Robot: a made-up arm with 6 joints.
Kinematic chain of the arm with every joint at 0, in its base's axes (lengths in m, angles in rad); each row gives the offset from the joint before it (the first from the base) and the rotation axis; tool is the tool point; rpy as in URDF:
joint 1: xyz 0 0 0.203 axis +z
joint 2: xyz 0 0 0 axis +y
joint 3: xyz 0.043 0 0.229 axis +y
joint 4: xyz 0.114 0 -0.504 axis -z
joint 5: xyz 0 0 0 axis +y
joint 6: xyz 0.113 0 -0.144 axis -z
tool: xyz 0 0 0 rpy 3.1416 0 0
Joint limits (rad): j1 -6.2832..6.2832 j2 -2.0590..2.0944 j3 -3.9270..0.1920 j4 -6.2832..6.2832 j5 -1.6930..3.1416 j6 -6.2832..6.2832
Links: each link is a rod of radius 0.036 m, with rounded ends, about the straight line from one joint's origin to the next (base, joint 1, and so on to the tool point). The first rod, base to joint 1, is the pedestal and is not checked.
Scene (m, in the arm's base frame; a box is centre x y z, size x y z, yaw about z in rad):
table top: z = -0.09
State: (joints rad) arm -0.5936 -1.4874 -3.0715 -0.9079 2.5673 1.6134
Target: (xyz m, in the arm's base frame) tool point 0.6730 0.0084 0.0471
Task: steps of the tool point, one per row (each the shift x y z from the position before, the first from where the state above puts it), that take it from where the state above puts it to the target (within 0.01 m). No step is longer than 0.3 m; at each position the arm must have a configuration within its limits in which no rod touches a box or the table.
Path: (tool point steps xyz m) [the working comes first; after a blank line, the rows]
Joints at the target: 0.1527 0.7823 -1.8704 -0.5634 1.9595 1.6134
Straight joint move there: clear.

1: 0.0550 -0.0995 0.2543
2: 0.1576 -0.1242 0.2026
3: 0.2404 -0.1130 0.1140
4: 0.2823 -0.0722 0.0036
5: 0.2713 -0.0162 -0.1092
6: 0.2075 0.0364 -0.2038
7: 0.1038 0.0684 -0.2631
8: -0.0173 0.0698 -0.2768

